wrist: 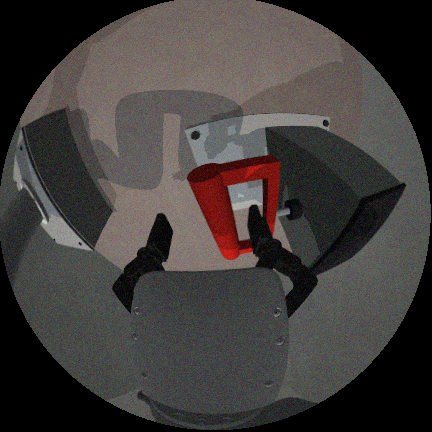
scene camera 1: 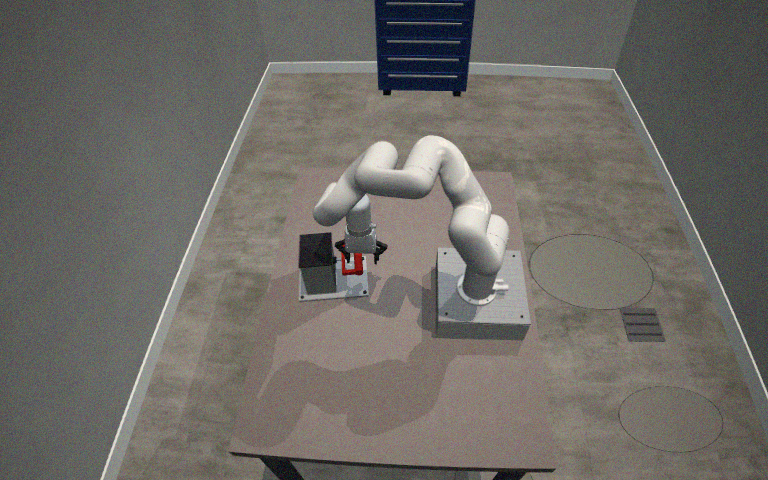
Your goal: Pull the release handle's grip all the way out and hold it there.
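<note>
The release handle is a red frame with a thick round grip bar on the side facing the robot's base. A short metal rod with a black collar joins the frame to a dark box, which stands on a light metal plate. My gripper is open and points down at the handle. In the wrist view the grip bar shows between the two fingers, and the right finger overlaps the frame's opening. The fingers are apart from the bar; their exact depth is hard to tell.
The robot's base block stands on the table, to the right of the handle in the scene view. The dark box rises close beside the gripper on its other side. A blue drawer cabinet stands at the far wall.
</note>
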